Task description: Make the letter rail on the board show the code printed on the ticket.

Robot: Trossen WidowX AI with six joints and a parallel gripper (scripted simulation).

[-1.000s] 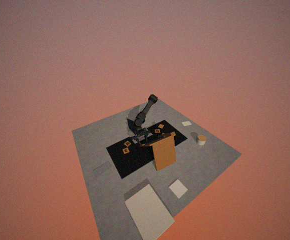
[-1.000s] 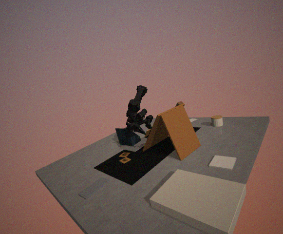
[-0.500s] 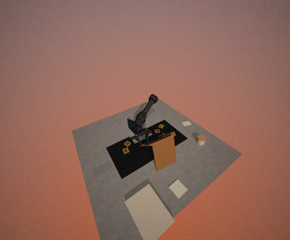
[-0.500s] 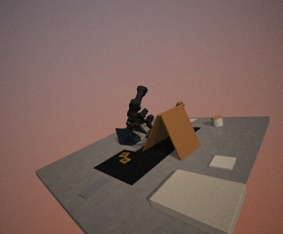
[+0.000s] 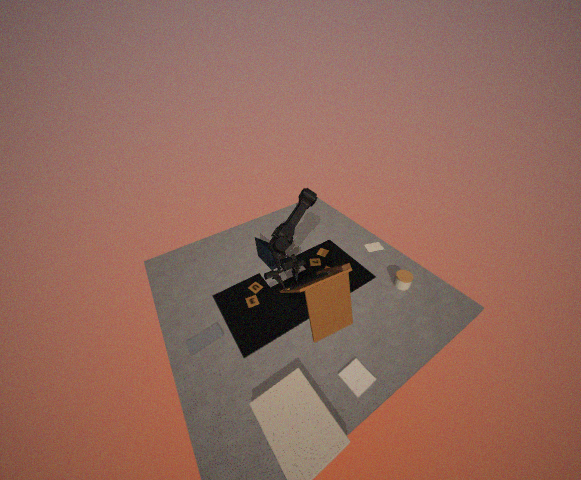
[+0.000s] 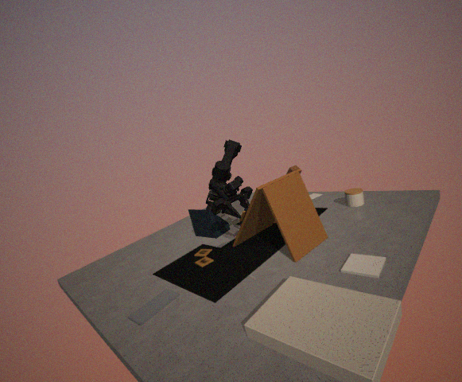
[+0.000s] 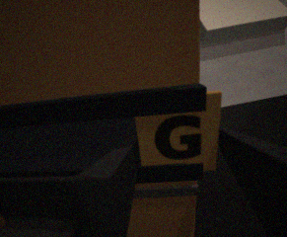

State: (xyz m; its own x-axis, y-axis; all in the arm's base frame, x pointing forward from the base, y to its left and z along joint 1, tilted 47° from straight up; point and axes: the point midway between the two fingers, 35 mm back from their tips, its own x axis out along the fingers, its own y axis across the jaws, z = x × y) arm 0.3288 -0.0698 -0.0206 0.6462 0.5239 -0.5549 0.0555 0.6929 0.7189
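Now: the white ticket 5 cm behind my gripper tip, 11 cm to the left of it and 7 cm below it. The rest, counted from my gripper tip: white pad: 40 cm ahead, 5 cm to the left, 15 cm below; black mat: 14 cm behind, 8 cm to the left, 15 cm below; flat grey plate: 6 cm behind, 41 cm to the right, 15 cm below.
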